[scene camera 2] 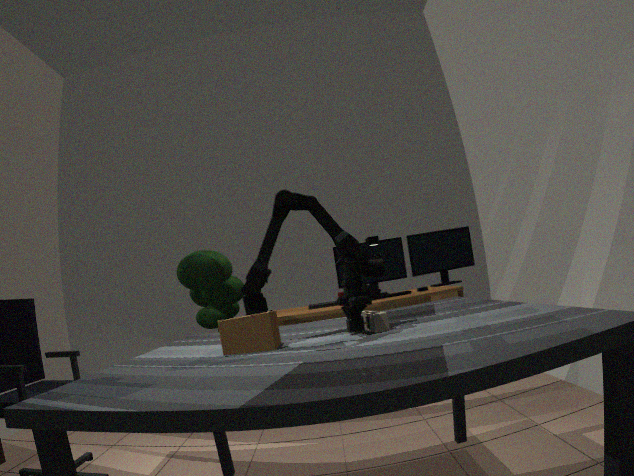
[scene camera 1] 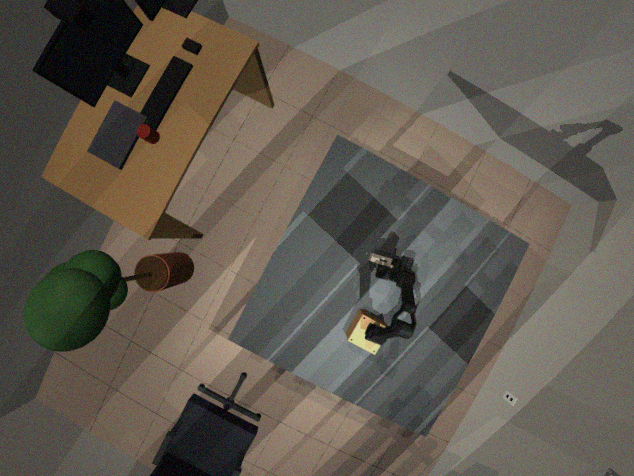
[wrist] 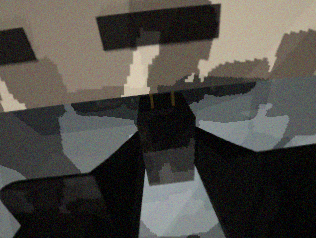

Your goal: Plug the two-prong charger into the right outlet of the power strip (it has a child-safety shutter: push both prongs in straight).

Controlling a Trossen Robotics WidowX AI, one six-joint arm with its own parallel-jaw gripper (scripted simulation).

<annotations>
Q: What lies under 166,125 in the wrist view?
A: A two-prong charger.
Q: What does the gripper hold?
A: A two-prong charger.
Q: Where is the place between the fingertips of the gripper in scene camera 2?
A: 355,327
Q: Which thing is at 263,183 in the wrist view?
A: The gripper.
</annotations>
